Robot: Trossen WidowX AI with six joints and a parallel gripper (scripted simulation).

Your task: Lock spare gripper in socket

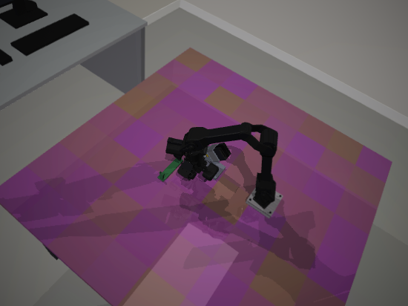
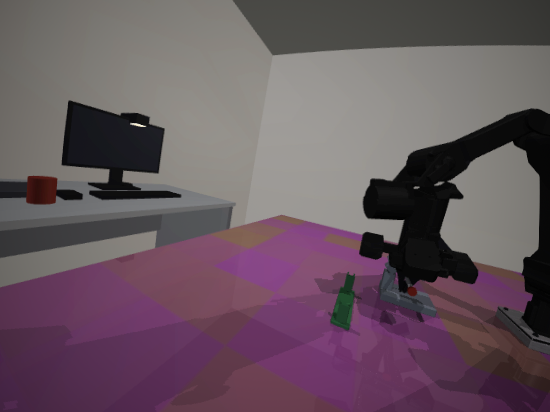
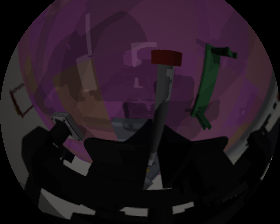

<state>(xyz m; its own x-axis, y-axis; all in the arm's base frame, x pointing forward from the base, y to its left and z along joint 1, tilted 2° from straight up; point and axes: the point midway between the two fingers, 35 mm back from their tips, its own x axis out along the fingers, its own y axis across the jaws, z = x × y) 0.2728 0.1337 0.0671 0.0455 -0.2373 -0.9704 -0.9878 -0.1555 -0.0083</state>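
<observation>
Now: the grey mount 8 cm to the right of my gripper tip. The rest, counted from my gripper tip: spare gripper (2 cm behind, 8 cm to the right, 7 cm above); then green cradle (9 cm ahead, 6 cm to the left, 3 cm below).
</observation>
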